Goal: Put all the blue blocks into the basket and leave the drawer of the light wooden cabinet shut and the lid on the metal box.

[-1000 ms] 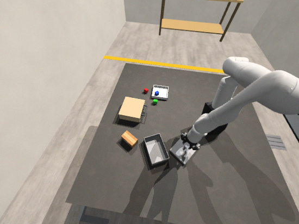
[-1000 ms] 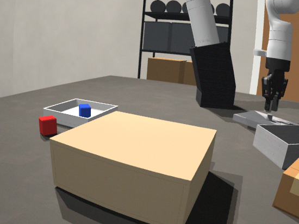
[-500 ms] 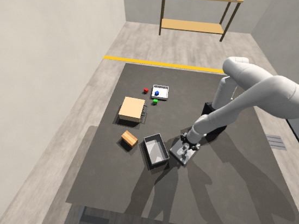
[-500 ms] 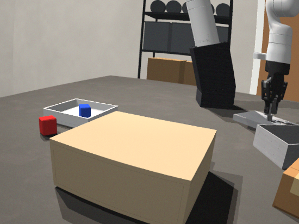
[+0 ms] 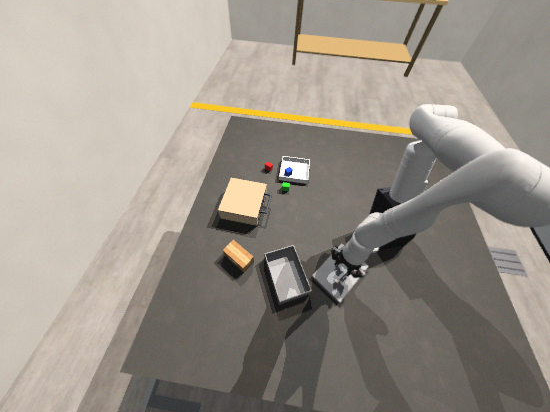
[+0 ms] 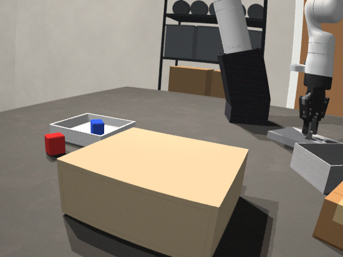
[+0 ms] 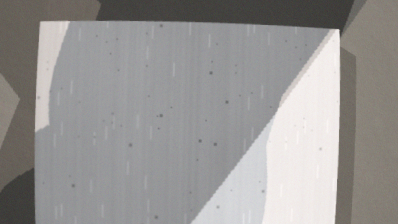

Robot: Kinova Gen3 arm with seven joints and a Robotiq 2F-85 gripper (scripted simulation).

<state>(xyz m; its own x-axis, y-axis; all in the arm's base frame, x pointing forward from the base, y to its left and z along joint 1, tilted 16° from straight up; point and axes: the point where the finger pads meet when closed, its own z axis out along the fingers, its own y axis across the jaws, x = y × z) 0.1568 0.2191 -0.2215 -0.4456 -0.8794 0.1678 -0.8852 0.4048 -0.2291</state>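
My hand is 3 cm above the lid. The rest, counted from my hand: grey metal box 19 cm ahead, 8 cm to the left, 2 cm below; brown box 39 cm ahead, 8 cm to the left, 1 cm below; drawer 45 cm ahead, 16 cm to the right, 1 cm below.
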